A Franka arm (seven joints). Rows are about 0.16 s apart.
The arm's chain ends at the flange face. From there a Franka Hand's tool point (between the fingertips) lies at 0.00 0.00 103.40 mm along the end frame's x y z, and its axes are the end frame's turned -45 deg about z.
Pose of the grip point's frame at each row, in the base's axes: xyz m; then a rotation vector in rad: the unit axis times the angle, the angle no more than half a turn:
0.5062 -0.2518 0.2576 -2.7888 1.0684 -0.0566
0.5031 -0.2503 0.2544 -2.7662 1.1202 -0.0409
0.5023 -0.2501 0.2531 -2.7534 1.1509 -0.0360
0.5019 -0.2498 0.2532 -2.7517 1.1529 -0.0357
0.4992 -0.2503 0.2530 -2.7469 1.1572 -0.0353
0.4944 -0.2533 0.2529 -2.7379 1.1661 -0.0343
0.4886 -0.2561 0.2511 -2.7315 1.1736 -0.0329
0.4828 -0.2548 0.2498 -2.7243 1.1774 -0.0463
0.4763 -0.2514 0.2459 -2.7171 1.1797 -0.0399
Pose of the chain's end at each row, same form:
0.4969 -0.2653 0.3597 -2.1659 2.0527 0.0362
0.4944 -0.2642 0.3565 -2.1279 2.0944 0.0520
0.4938 -0.2641 0.3552 -2.1051 2.1187 0.0567
0.4933 -0.2638 0.3553 -2.1028 2.1200 0.0574
0.4905 -0.2646 0.3550 -2.0969 2.1223 0.0593
0.4855 -0.2680 0.3549 -2.0856 2.1275 0.0628
0.4797 -0.2711 0.3530 -2.0771 2.1323 0.0658
0.4728 -0.2699 0.3516 -2.0671 2.1311 0.0560
0.4664 -0.2672 0.3476 -2.0609 2.1318 0.0650

